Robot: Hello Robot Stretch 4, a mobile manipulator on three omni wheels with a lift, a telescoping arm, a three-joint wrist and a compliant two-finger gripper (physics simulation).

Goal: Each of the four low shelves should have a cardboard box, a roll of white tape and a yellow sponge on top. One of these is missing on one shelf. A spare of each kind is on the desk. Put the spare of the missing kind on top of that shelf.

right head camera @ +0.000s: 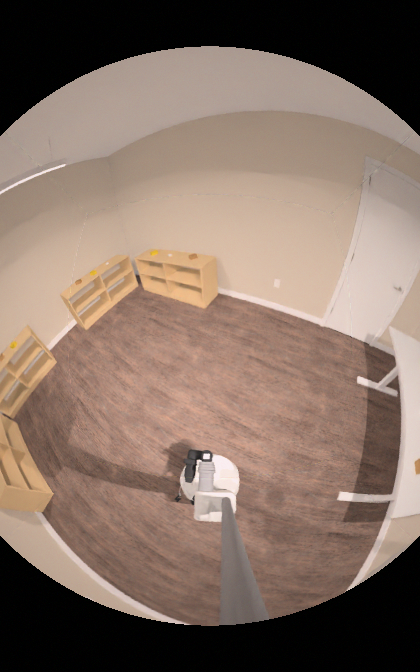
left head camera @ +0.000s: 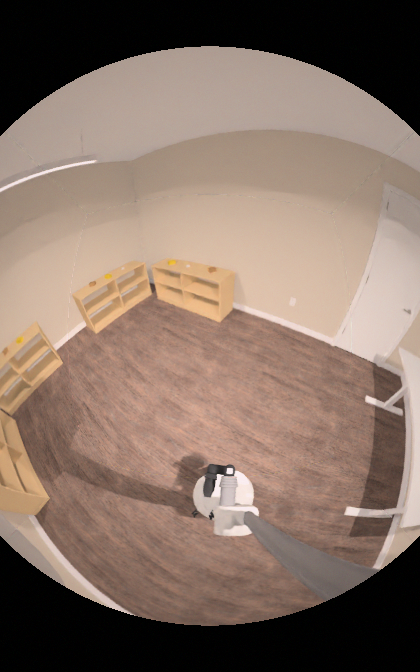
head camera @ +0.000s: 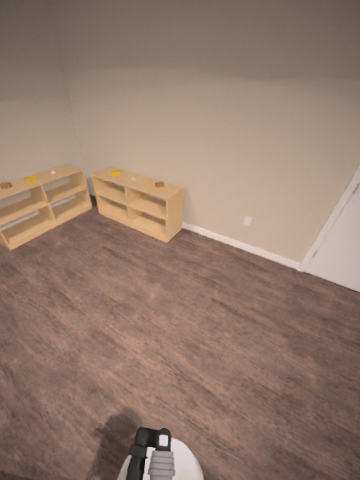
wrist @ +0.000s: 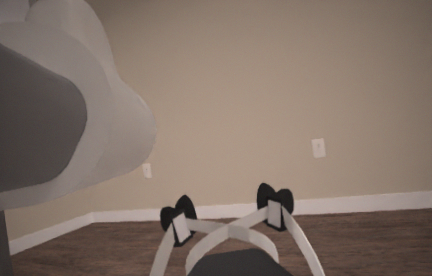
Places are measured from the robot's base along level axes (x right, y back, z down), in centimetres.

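Pixels of known places: gripper, between the fingertips: [wrist: 226,204].
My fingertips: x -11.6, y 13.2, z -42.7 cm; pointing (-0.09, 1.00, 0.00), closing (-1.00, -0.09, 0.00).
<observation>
Behind a point stands the place of what it marks.
The back-wall low shelf [head camera: 175,210] @(x -4.3, y -213.6, z -35.9 cm) [left head camera: 227,295] [right head camera: 210,280] has a yellow sponge [head camera: 116,172] @(x -85.0, y -257.9, z -61.7 cm) [left head camera: 172,262] [right head camera: 154,253], a white tape roll [head camera: 133,179] @(x -59.4, y -242.8, z -59.5 cm) [left head camera: 188,266] [right head camera: 170,255] and a cardboard box [head camera: 159,184] @(x -24.8, y -225.6, z -62.3 cm) [left head camera: 212,269] [right head camera: 193,256] on top. The shelf left of it has a box [head camera: 6,185] @(x -194.0, y -201.9, z -61.9 cm) [left head camera: 92,283] [right head camera: 78,282], a sponge [head camera: 31,179] @(x -176.9, y -221.1, z -62.0 cm) [left head camera: 108,276] [right head camera: 93,273] and tape [head camera: 53,172] @(x -167.9, y -252.3, z -59.7 cm) [left head camera: 123,268] [right head camera: 107,263]. The third, cut off at the left, shows a sponge [left head camera: 20,340] [right head camera: 13,345] and a box [left head camera: 6,351]. The fourth shelf's [left head camera: 25,492] [right head camera: 27,492] top contents cannot be made out. My gripper [wrist: 226,204] @(x -11.6, y 13.2, z -42.7 cm) [left head camera: 203,514] [right head camera: 185,499] is open and empty, far from the shelves.
The white desk [left head camera: 412,480] [right head camera: 407,450] stands at the right, its legs reaching over the floor. Part of a brown box [right head camera: 418,467] shows on it at the view's edge. A white door [left head camera: 387,280] [right head camera: 377,265] is at the back right. Wall sockets [wrist: 318,148] @(x -83.5, y 141.1, z -37.2 cm) show in the wrist view.
</observation>
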